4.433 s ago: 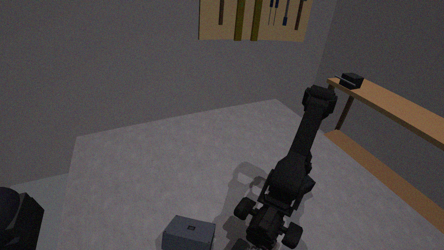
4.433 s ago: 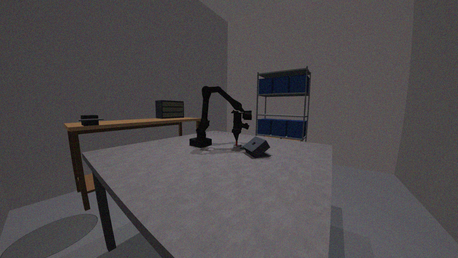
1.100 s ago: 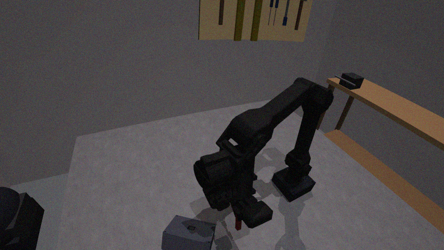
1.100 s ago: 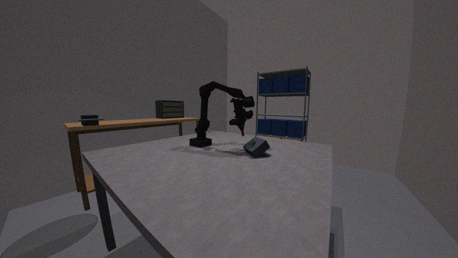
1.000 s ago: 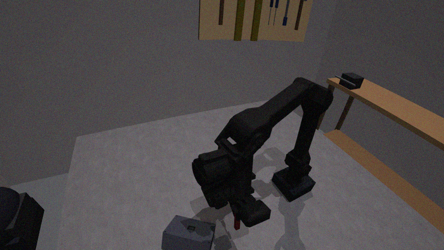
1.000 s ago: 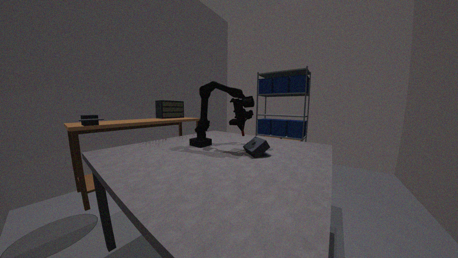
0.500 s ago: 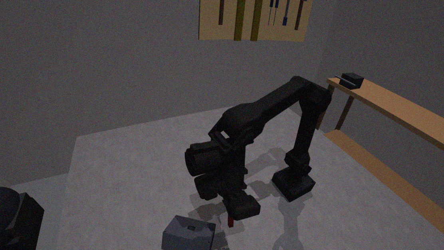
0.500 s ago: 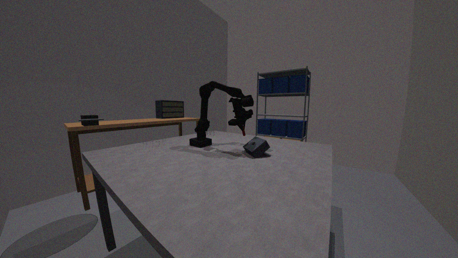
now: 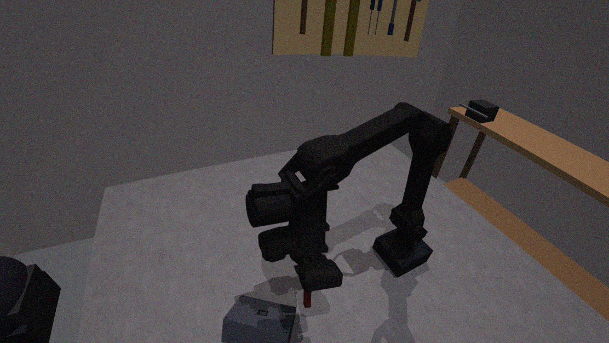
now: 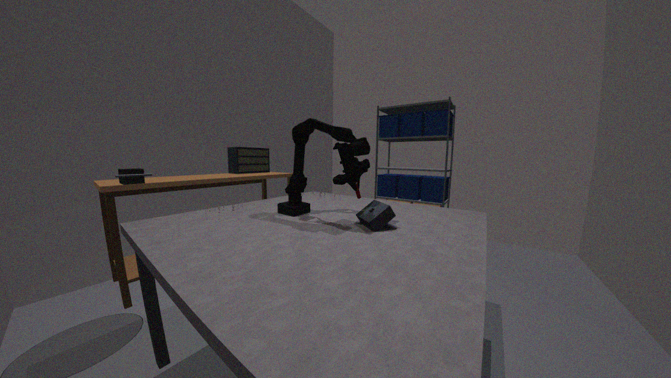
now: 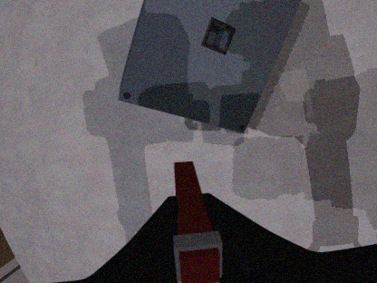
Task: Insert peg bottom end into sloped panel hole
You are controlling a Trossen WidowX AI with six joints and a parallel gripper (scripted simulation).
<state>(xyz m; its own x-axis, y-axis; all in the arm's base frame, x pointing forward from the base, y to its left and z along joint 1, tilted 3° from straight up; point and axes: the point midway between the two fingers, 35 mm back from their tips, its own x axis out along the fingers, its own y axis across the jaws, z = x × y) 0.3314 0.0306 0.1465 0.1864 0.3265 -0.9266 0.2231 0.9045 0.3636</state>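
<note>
Right now my gripper tip is 10 cm short of the panel block, 10 cm above it and 1 cm to the left of it. Round my gripper tip: square peg (2 cm above, 1 cm to the right).
</note>
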